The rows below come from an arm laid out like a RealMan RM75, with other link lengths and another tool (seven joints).
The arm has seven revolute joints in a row. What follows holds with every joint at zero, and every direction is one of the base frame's. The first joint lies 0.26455 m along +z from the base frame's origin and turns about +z. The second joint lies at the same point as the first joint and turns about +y. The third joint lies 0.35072 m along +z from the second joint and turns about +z. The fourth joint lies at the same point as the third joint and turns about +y. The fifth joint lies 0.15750 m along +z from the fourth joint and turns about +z. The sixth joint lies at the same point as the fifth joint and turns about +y. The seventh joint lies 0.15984 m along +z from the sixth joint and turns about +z. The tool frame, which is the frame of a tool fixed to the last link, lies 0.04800 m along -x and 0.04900 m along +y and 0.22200 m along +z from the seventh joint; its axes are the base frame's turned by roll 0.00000, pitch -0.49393 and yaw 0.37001 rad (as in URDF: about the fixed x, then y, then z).
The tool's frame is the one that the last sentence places.
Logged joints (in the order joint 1, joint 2, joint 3, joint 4, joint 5, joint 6, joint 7), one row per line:
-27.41, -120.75, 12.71, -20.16, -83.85, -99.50, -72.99
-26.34, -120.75, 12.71, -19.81, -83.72, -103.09, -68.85
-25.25, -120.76, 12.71, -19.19, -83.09, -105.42, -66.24
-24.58, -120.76, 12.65, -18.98, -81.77, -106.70, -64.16
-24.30, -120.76, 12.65, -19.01, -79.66, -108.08, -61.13
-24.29, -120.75, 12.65, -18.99, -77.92, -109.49, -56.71
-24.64, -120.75, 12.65, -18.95, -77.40, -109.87, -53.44
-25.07, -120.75, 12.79, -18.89, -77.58, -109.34, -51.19
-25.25, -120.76, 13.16, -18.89, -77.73, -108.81, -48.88
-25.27, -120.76, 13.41, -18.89, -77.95, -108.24, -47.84
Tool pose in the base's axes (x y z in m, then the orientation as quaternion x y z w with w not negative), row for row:
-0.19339, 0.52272, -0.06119, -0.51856, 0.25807, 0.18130, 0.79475
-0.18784, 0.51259, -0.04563, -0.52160, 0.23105, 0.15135, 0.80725
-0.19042, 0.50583, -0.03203, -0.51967, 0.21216, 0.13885, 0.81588
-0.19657, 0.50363, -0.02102, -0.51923, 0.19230, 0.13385, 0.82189
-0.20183, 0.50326, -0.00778, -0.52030, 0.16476, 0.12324, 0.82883
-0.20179, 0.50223, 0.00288, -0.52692, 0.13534, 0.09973, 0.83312
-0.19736, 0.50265, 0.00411, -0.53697, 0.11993, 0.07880, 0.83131
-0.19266, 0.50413, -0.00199, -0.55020, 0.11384, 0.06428, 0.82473
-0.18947, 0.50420, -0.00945, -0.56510, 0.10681, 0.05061, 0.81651
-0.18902, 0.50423, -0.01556, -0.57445, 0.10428, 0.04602, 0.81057
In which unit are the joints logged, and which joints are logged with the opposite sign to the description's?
The joints are logged in degrees. Opposite sign: joint 5, joint 6, joint 7.
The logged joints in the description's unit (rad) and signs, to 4 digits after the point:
-0.4784, -2.1075, 0.2218, -0.3519, 1.4635, 1.7366, 1.2739
-0.4597, -2.1075, 0.2218, -0.3457, 1.4612, 1.7993, 1.2017
-0.4407, -2.1077, 0.2218, -0.3349, 1.4502, 1.8399, 1.1561
-0.4290, -2.1077, 0.2208, -0.3313, 1.4272, 1.8623, 1.1198
-0.4241, -2.1077, 0.2208, -0.3318, 1.3903, 1.8864, 1.0669
-0.4239, -2.1075, 0.2208, -0.3314, 1.3600, 1.9110, 0.9898
-0.4300, -2.1075, 0.2208, -0.3307, 1.3509, 1.9176, 0.9327
-0.4376, -2.1075, 0.2232, -0.3297, 1.3540, 1.9083, 0.8934
-0.4407, -2.1077, 0.2297, -0.3297, 1.3566, 1.8991, 0.8531
-0.4410, -2.1077, 0.2340, -0.3297, 1.3605, 1.8891, 0.8350

